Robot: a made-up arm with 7 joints. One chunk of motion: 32 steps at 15 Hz.
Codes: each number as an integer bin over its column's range. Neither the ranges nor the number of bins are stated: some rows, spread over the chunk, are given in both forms.
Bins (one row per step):
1: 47 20 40 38 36 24 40
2: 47 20 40 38 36 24 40
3: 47 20 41 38 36 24 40
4: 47 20 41 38 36 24 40
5: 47 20 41 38 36 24 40
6: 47 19 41 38 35 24 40
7: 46 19 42 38 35 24 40
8: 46 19 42 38 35 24 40
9: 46 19 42 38 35 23 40
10: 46 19 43 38 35 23 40
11: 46 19 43 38 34 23 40
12: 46 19 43 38 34 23 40
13: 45 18 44 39 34 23 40
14: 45 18 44 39 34 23 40
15: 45 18 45 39 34 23 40
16: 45 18 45 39 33 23 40
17: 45 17 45 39 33 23 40
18: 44 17 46 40 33 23 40
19: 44 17 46 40 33 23 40
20: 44 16 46 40 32 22 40
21: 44 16 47 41 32 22 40
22: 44 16 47 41 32 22 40
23: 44 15 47 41 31 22 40
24: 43 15 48 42 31 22 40
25: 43 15 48 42 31 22 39
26: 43 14 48 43 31 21 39
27: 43 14 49 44 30 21 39
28: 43 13 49 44 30 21 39
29: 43 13 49 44 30 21 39
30: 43 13 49 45 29 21 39
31: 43 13 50 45 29 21 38
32: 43 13 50 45 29 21 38
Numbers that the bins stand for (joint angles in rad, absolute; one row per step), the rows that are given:
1: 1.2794 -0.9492 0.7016 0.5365 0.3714 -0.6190 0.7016
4: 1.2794 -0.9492 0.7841 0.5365 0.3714 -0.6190 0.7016
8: 1.1968 -1.0317 0.8667 0.5365 0.2889 -0.6190 0.7016
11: 1.1968 -1.0317 0.9492 0.5365 0.2063 -0.7016 0.7016
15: 1.1143 -1.1143 1.1143 0.6190 0.2063 -0.7016 0.7016
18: 1.0317 -1.1968 1.1968 0.7016 0.1238 -0.7016 0.7016
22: 1.0317 -1.2794 1.2794 0.7841 0.0413 -0.7841 0.7016
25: 0.9492 -1.3619 1.3619 0.8667 -0.0413 -0.7841 0.6190
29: 0.9492 -1.5270 1.4444 1.0317 -0.1238 -0.8667 0.6190
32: 0.9492 -1.5270 1.5270 1.1143 -0.2063 -0.8667 0.5365
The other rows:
2: 1.2794 -0.9492 0.7016 0.5365 0.3714 -0.6190 0.7016
3: 1.2794 -0.9492 0.7841 0.5365 0.3714 -0.6190 0.7016
5: 1.2794 -0.9492 0.7841 0.5365 0.3714 -0.6190 0.7016
6: 1.2794 -1.0317 0.7841 0.5365 0.2889 -0.6190 0.7016
7: 1.1968 -1.0317 0.8667 0.5365 0.2889 -0.6190 0.7016
9: 1.1968 -1.0317 0.8667 0.5365 0.2889 -0.7016 0.7016
10: 1.1968 -1.0317 0.9492 0.5365 0.2889 -0.7016 0.7016
12: 1.1968 -1.0317 0.9492 0.5365 0.2063 -0.7016 0.7016
13: 1.1143 -1.1143 1.0317 0.6190 0.2063 -0.7016 0.7016
14: 1.1143 -1.1143 1.0317 0.6190 0.2063 -0.7016 0.7016
16: 1.1143 -1.1143 1.1143 0.6190 0.1238 -0.7016 0.7016
17: 1.1143 -1.1968 1.1143 0.6190 0.1238 -0.7016 0.7016
19: 1.0317 -1.1968 1.1968 0.7016 0.1238 -0.7016 0.7016
20: 1.0317 -1.2794 1.1968 0.7016 0.0413 -0.7841 0.7016
21: 1.0317 -1.2794 1.2794 0.7841 0.0413 -0.7841 0.7016
23: 1.0317 -1.3619 1.2794 0.7841 -0.0413 -0.7841 0.7016
24: 0.9492 -1.3619 1.3619 0.8667 -0.0413 -0.7841 0.7016
26: 0.9492 -1.4444 1.3619 0.9492 -0.0413 -0.8667 0.6190
27: 0.9492 -1.4444 1.4444 1.0317 -0.1238 -0.8667 0.6190
28: 0.9492 -1.5270 1.4444 1.0317 -0.1238 -0.8667 0.6190
30: 0.9492 -1.5270 1.4444 1.1143 -0.2063 -0.8667 0.6190
31: 0.9492 -1.5270 1.5270 1.1143 -0.2063 -0.8667 0.5365

